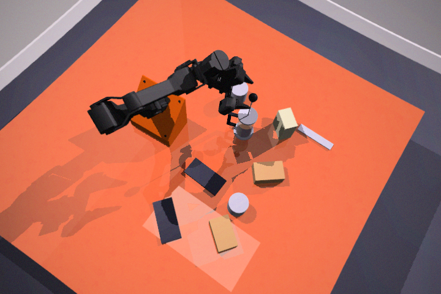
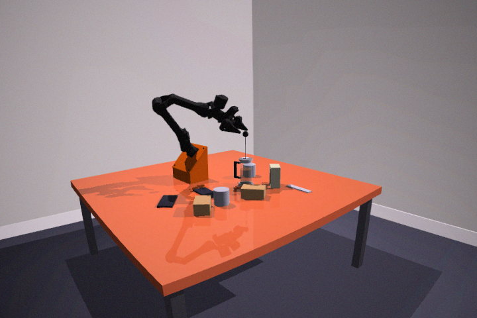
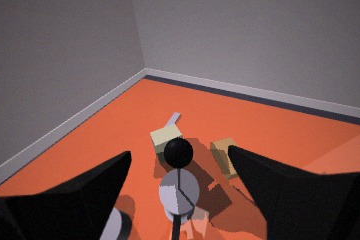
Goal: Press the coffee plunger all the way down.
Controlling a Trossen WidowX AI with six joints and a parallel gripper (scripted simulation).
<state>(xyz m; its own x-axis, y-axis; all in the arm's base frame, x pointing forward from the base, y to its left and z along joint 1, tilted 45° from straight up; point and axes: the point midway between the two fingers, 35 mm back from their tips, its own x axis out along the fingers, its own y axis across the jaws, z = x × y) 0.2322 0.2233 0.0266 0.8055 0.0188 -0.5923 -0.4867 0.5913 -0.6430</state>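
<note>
Now: gripper tip 150 mm above the coffee press and 10 mm past it. From my gripper tip the other things lie so: pale upright block (230 mm below, 120 mm ahead, 110 mm to the left); then grey flat bar (280 mm below, 250 mm ahead, 160 mm to the left).
</note>
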